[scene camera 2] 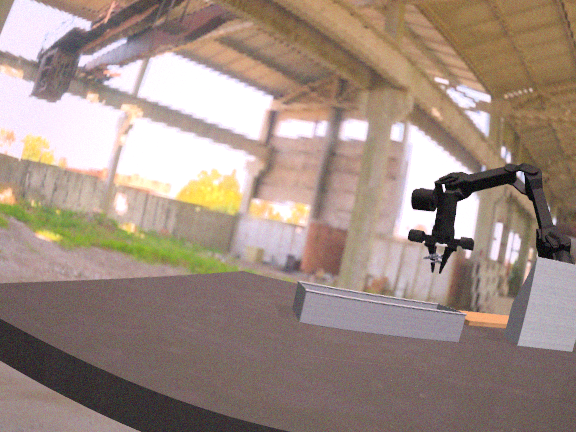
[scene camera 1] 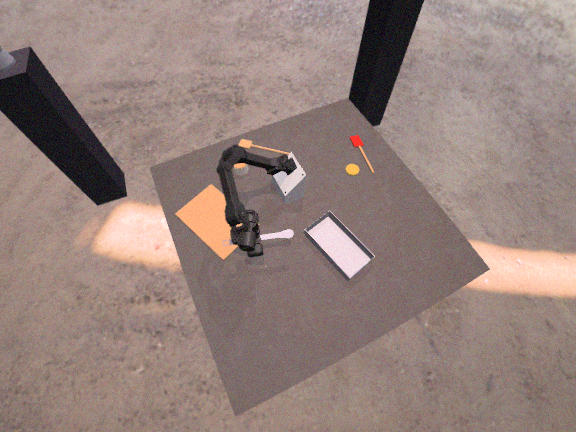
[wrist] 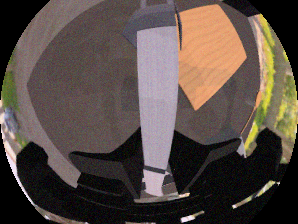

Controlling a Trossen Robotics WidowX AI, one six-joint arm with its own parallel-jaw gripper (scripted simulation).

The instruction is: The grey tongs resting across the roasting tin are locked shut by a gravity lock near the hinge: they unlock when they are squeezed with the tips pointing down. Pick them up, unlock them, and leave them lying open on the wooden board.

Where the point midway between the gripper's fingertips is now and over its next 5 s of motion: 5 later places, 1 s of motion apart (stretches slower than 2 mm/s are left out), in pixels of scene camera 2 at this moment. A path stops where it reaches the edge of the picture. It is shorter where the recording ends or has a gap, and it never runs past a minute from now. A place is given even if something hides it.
The gripper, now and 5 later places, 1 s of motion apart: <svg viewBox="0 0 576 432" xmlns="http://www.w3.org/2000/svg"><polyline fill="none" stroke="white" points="436,273 467,286 500,284 503,280 509,262 503,273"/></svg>
